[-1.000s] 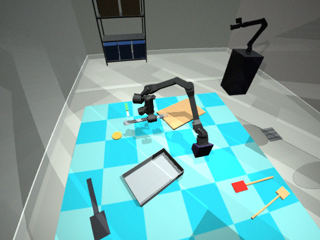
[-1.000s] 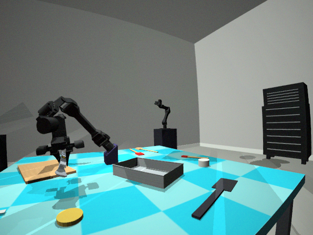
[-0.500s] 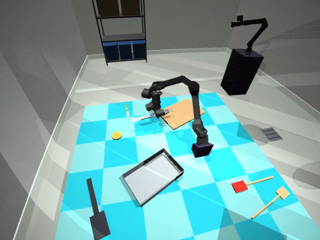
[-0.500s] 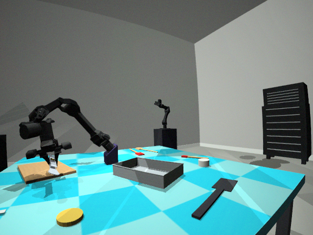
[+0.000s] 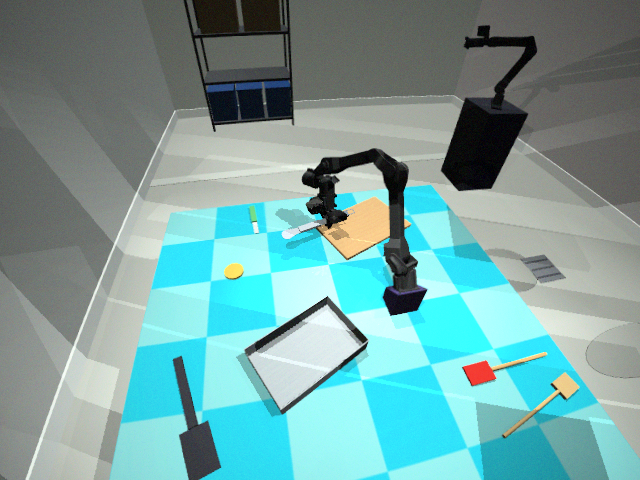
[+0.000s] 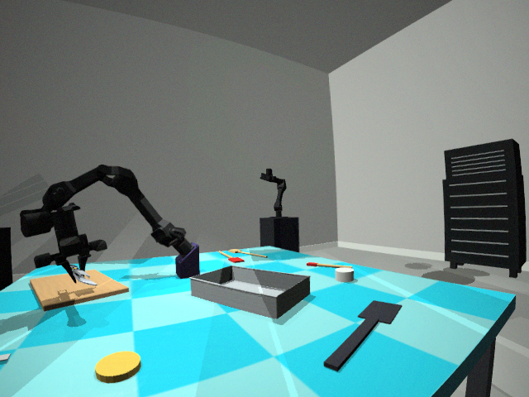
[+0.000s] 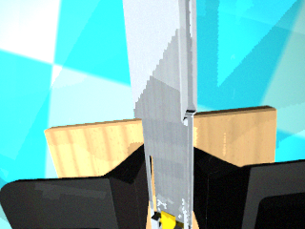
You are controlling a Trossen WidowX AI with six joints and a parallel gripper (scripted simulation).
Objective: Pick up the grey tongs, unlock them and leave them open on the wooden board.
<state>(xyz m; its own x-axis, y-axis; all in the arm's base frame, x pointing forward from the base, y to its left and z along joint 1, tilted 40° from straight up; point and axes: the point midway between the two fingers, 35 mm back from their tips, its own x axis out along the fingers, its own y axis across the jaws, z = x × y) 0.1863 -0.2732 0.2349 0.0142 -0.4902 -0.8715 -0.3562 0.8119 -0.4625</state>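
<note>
My gripper tip is now 2 cm past the yellow lock piece, 2 cm to the left of it and 3 cm below it. Round my gripper tip: yellow disc: 37 cm ahead, 13 cm to the left, 5 cm below; wooden board: 17 cm behind, 5 cm to the right, 5 cm below; roasting tin: 15 cm ahead, 47 cm to the left, 3 cm below.
</note>
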